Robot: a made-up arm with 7 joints. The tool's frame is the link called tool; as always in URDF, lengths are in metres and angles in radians.
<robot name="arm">
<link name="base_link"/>
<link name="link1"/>
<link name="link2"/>
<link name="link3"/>
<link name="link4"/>
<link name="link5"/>
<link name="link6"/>
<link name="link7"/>
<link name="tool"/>
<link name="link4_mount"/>
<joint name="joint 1" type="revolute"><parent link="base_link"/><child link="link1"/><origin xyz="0 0 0.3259"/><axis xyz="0 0 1"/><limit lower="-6.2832" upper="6.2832" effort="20" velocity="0.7"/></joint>
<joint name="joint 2" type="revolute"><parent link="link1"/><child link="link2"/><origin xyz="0 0 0"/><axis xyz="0 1 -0.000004"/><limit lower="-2.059" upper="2.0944" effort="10" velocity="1.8"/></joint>
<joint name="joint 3" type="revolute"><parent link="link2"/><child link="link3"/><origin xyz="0 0 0.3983"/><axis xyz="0 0 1"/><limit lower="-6.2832" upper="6.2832" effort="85" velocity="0.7"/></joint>
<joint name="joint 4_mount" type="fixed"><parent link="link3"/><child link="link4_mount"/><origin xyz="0.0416 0 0"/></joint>
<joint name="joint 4" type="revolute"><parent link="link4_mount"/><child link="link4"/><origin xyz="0.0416 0 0"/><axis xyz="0 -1 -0.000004"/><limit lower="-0.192" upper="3.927" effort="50" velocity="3"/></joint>
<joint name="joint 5" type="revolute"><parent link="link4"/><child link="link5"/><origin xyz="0.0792 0 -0.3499"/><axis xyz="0 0.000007 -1"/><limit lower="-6.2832" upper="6.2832" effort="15" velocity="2.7"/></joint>
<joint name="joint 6" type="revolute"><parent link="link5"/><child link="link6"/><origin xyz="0 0 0"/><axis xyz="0 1 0.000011"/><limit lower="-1.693" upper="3.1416" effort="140" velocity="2.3"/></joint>
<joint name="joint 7" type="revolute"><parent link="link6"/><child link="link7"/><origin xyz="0.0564 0 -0.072"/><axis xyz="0 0.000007 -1"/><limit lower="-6.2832" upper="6.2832" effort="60" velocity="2.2"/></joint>
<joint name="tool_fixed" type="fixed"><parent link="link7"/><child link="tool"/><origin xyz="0 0 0" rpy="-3.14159 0 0"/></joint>
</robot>
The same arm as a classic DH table. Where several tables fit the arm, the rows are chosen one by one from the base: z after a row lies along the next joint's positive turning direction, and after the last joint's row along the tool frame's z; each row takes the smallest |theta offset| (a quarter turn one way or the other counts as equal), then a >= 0, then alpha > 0; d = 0 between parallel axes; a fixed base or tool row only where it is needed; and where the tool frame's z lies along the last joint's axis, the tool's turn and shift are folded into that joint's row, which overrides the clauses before.
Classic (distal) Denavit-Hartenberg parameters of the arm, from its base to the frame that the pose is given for. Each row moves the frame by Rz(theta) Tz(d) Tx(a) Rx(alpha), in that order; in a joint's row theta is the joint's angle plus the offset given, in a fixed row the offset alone. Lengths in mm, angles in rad.
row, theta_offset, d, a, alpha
joint 1, 0.0000, 325.9, 0.0, -1.5708
joint 2, 0.0000, 0.0, 0.0, 1.5708
joint 3, 0.0000, 398.3, 83.2, 1.5708
joint 4, 0.0000, 0.0, 79.2, 1.5708
joint 5, 0.0000, 349.9, 0.0, 1.5708
joint 6, 0.0000, 0.0, 56.4, -1.5708
joint 7, 0.0000, 72.0, 0.0, 0.0000
Joint limits (rad, base to tool): -6.2832..6.2832 -2.0590..2.0944 -6.2832..6.2832 -0.1920..3.9270 -6.2832..6.2832 -1.6930..3.1416 -6.2832..6.2832

